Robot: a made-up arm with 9 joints.
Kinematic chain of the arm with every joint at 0, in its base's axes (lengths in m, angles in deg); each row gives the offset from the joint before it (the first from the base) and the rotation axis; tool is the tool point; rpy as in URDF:
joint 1: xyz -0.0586 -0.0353 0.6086 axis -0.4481 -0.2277 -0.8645
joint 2: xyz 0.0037 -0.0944 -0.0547 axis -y
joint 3: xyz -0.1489 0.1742 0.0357 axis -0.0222 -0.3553 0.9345
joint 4: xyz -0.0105 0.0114 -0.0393 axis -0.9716 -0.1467 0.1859
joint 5: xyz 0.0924 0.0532 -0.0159 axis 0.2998 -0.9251 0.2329
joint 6: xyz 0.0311 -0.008 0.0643 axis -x
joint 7: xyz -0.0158 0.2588 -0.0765 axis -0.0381 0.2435 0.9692
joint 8: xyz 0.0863 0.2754 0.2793 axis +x
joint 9: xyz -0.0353 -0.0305 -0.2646 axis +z
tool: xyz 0.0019 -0.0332 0.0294 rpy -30 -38.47 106.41
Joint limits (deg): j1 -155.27..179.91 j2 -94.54..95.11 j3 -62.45..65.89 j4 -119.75..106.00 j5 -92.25..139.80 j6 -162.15..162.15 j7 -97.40..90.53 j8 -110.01..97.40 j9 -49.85..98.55
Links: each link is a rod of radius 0.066 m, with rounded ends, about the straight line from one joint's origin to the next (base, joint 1, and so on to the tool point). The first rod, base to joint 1, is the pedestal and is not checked.
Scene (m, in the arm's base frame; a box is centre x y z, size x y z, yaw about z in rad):
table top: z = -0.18
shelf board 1: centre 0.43 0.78 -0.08 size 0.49 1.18 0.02 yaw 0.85
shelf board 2: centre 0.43 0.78 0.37 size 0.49 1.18 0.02 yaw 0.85
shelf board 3: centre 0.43 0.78 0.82 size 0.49 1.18 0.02 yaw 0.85
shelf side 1: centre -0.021 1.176 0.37 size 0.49 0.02 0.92 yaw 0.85
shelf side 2: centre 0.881 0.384 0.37 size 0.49 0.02 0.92 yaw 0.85
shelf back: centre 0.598 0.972 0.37 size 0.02 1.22 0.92 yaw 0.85
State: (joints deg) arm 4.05 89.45 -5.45 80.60 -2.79 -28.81 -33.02 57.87 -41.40
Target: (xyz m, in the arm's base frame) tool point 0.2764 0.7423 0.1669
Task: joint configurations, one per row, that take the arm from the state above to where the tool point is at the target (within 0.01 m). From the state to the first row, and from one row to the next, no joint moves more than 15 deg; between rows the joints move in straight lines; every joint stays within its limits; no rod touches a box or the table.
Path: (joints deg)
1: -8.73 80.21 -3.42 68.55 4.19 -38.52 -34.49 65.01 -45.62
2: -21.50 70.96 -1.38 56.49 11.16 -48.24 -35.97 72.15 -49.85
3: -24.35 65.30 4.45 52.03 19.30 -60.20 -31.23 77.74 -49.85
4: -27.19 59.63 10.29 47.57 27.43 -72.15 -26.50 83.34 -49.85
5: -30.04 53.96 16.13 43.11 35.56 -84.11 -21.76 88.93 -49.85
6: -21.63 60.98 14.61 51.34 29.76 -72.79 -21.62 84.73 -48.13
7: -13.22 67.99 13.10 59.58 23.95 -61.47 -21.47 80.53 -46.41
8: -4.81 75.01 11.58 67.82 18.14 -50.14 -21.32 76.33 -44.68
9: 3.60 82.02 10.07 76.06 12.33 -38.82 -21.18 72.13 -42.96

